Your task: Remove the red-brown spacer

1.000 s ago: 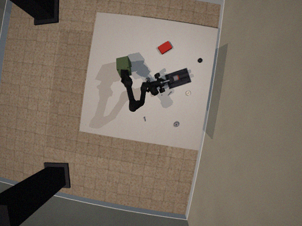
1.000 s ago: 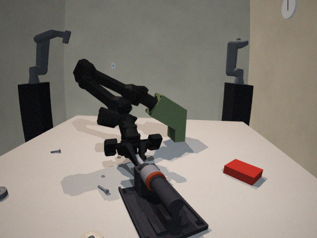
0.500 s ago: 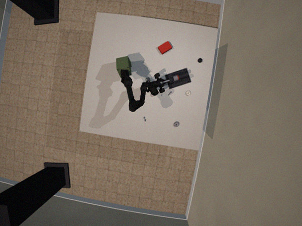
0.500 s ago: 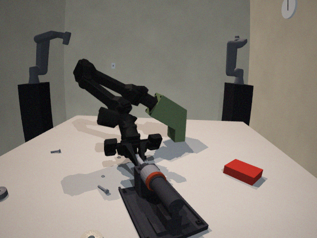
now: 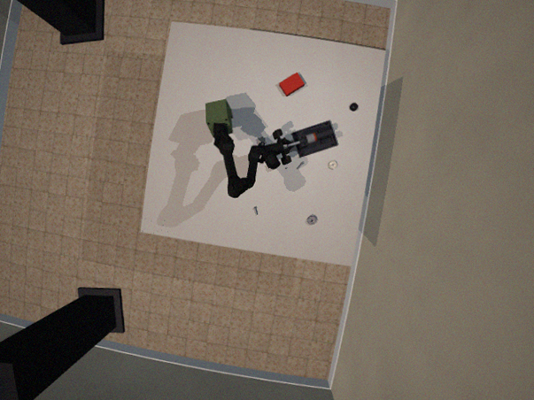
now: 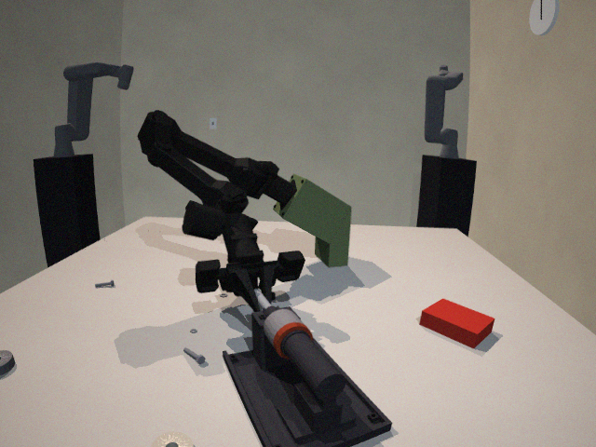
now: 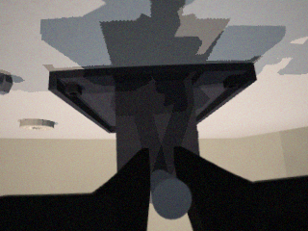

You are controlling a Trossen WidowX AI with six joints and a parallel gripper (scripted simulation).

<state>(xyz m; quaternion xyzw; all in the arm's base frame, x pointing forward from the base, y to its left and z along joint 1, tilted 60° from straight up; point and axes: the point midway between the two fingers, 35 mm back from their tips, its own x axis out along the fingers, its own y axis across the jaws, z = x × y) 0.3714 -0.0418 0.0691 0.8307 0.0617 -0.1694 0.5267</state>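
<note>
Right now my hand is 90 mm short of the thin grey shaft and 30 mm to the right of it. Also, from my hand: black disc: 390 mm ahead, 230 mm to the left, 70 mm below; red block: 370 mm to the left, 70 mm below, 30 mm ahead; red-brown spacer: 140 mm ahead, 40 mm to the left.
</note>
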